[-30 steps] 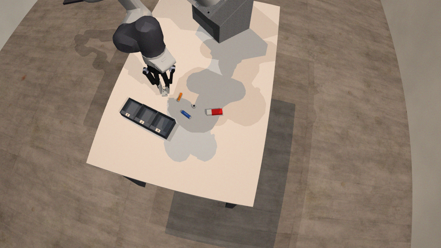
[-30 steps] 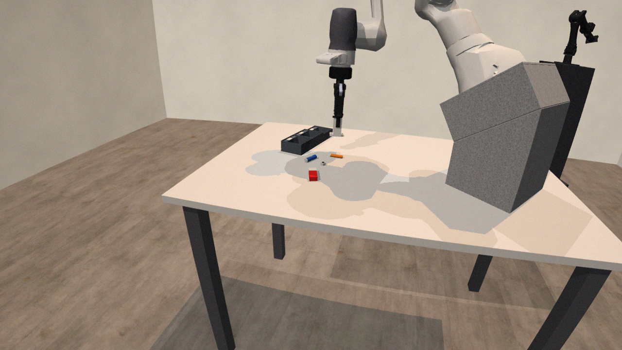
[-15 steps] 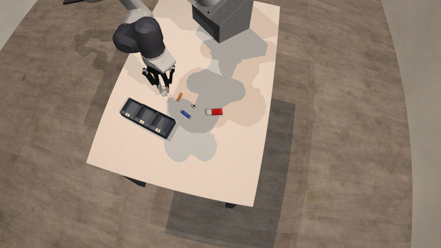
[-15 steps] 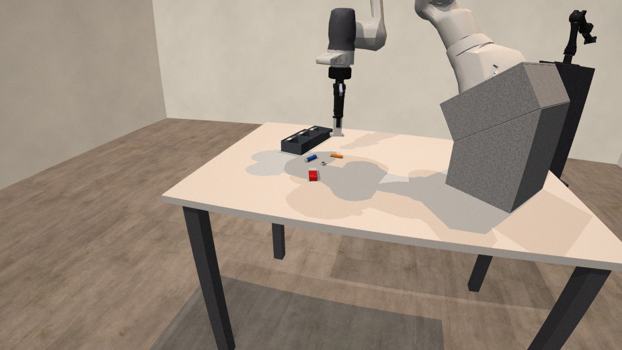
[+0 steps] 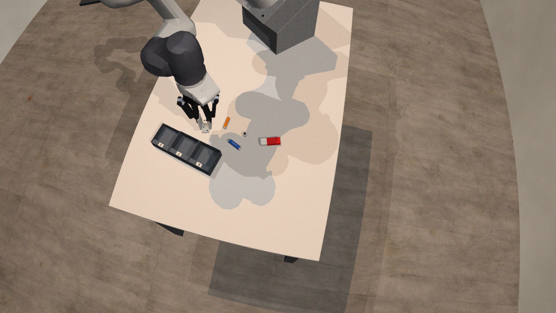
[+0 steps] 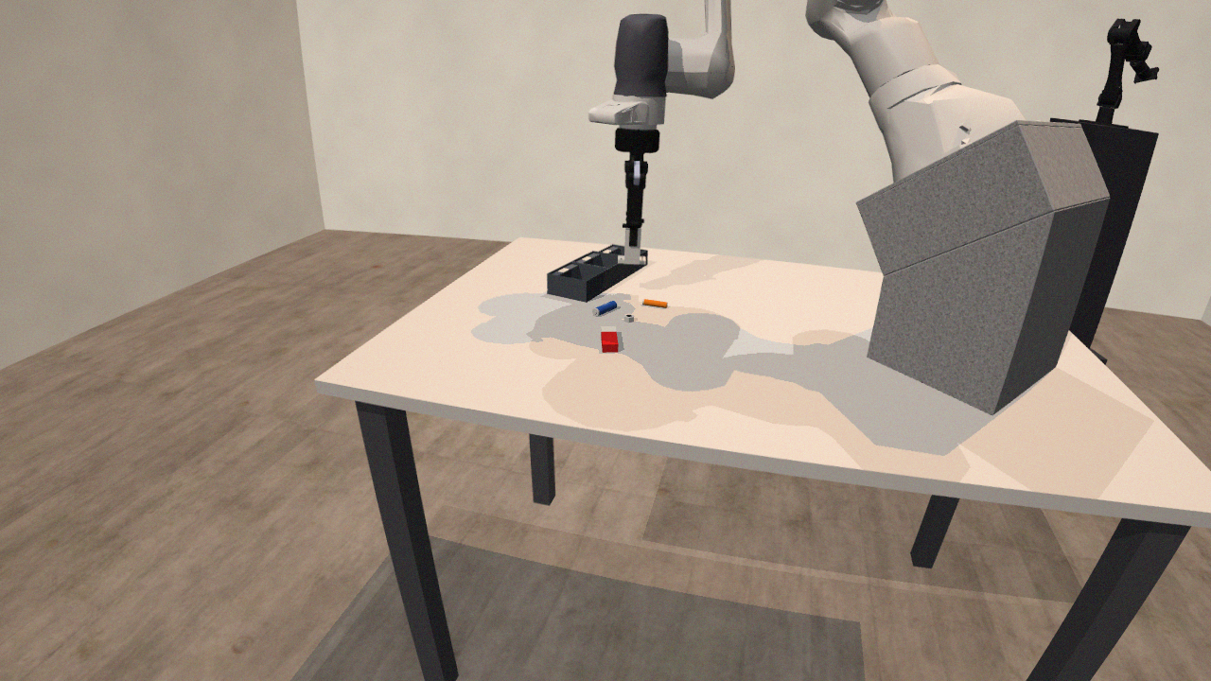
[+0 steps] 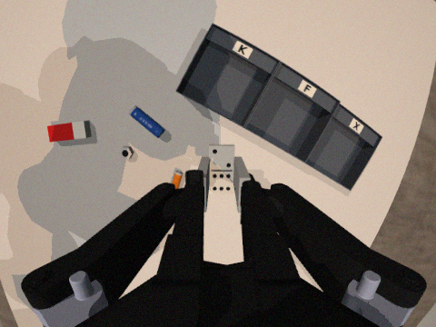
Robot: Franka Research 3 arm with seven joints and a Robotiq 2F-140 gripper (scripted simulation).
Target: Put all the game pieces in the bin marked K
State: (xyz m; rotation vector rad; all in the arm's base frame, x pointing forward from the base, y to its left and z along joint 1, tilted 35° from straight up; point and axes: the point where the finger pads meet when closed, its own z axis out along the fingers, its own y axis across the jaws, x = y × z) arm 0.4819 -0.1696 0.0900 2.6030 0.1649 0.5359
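Now: hand 60 mm short of the tray, 80 mm to the left of it and 80 mm above it. From my hand the other things lie so: orange battery: 40 mm behind, 60 mm to the left, 90 mm below; blue battery: 40 mm ahead, 100 mm to the left, 90 mm below; white domino: 30 mm below.
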